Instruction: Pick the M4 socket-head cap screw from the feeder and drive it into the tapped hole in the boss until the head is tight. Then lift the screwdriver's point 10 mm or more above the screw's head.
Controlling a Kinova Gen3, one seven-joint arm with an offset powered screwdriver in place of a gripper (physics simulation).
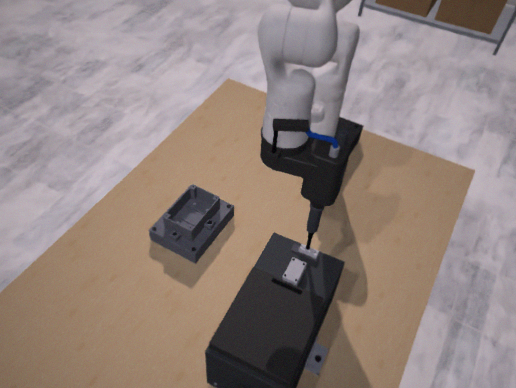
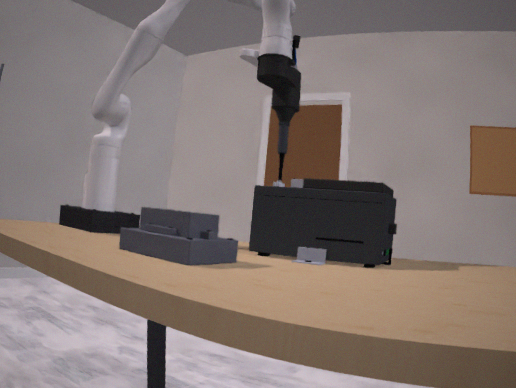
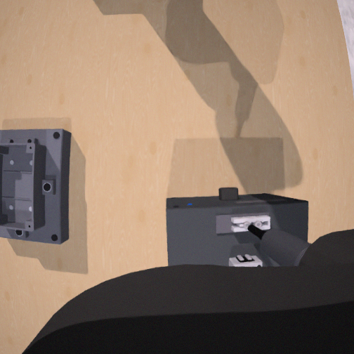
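My screwdriver (image 1: 309,240) (image 2: 281,167) (image 3: 256,231) points down, its tip at the white pick-up block (image 1: 314,254) (image 2: 278,184) (image 3: 265,220) on top of the dark feeder (image 1: 280,320) (image 2: 320,215) (image 3: 195,235). The tip appears to touch the block or stand right over it. The M4 screw cannot be told apart at the tip; whether the bit holds one does not show. The grey housing (image 1: 220,216) (image 2: 212,251) (image 3: 59,165) sits apart from the feeder. Two small bosses with holes show beside its walls, one boss (image 1: 210,223) (image 3: 47,186) at mid-side.
A white plate (image 1: 295,270) (image 3: 245,262) with dark holes lies on the feeder top near the block. A raised dark cover (image 2: 345,185) stands behind it. A small metal bracket (image 1: 318,358) (image 2: 312,255) is at the feeder's foot. The wooden table (image 1: 125,210) (image 2: 350,310) (image 3: 120,90) carries everything.
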